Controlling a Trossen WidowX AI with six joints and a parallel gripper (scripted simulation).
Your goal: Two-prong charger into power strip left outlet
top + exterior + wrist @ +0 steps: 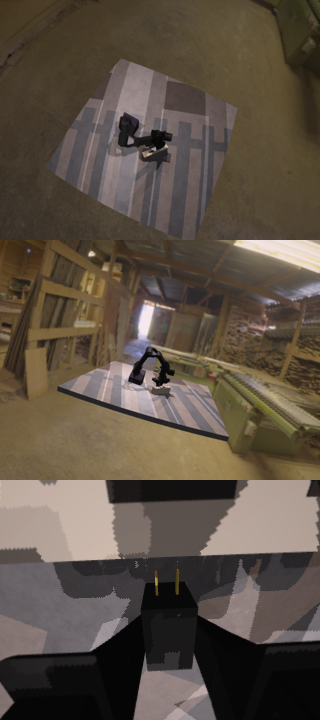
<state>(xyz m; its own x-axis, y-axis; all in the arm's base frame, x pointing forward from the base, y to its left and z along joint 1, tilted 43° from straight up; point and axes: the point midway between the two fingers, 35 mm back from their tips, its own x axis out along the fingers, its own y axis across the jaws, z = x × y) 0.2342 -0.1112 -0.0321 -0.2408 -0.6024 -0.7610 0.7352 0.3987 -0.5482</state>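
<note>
The black two-prong charger lies 1 cm ahead of my gripper tip, 1 cm to the right of it and 1 cm above it.
</note>
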